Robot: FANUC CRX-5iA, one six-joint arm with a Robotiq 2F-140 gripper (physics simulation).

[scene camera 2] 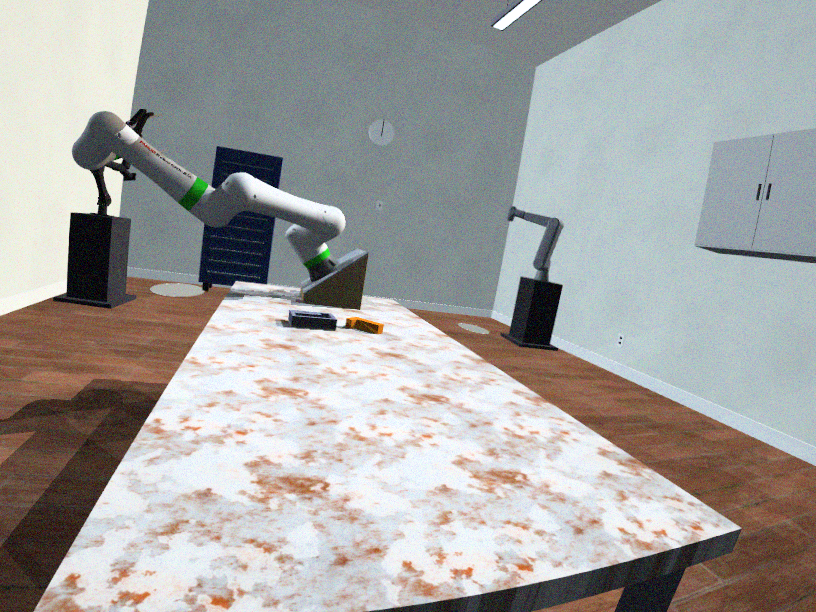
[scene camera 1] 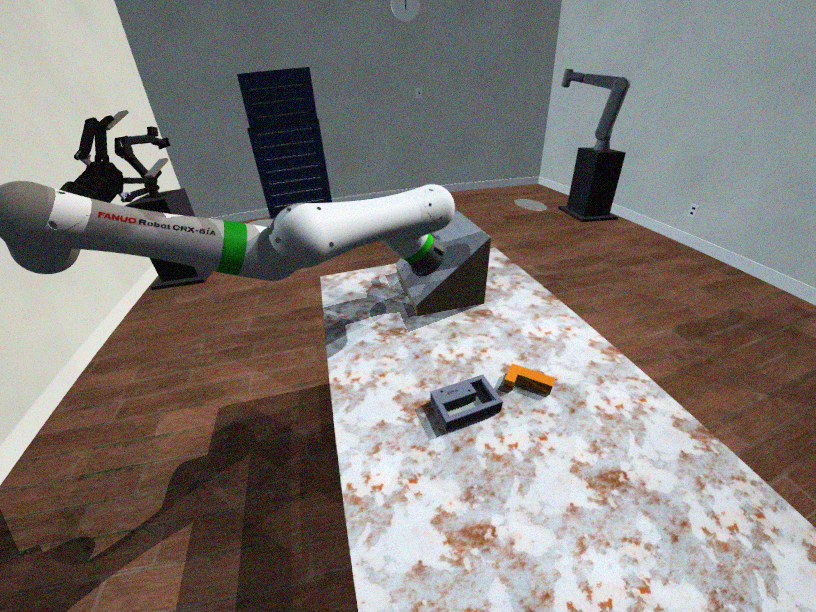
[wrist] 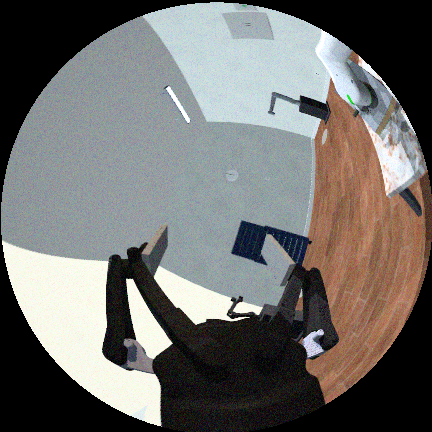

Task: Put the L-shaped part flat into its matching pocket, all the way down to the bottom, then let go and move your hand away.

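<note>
The orange L-shaped part lies flat on the table, right beside the grey pocket block and outside it. The grey block stands on the table with its pocket facing up; the pocket is empty, with a pale floor showing in scene camera 1. My gripper is wide open with nothing between its fingers. It is raised far left of the table, well away from the part and the block. Neither the part nor the block shows in the wrist view.
The marbled table carries my arm's wedge-shaped mount behind the block. A blue cabinet stands at the back. Black pedestals with other arms stand to both sides.
</note>
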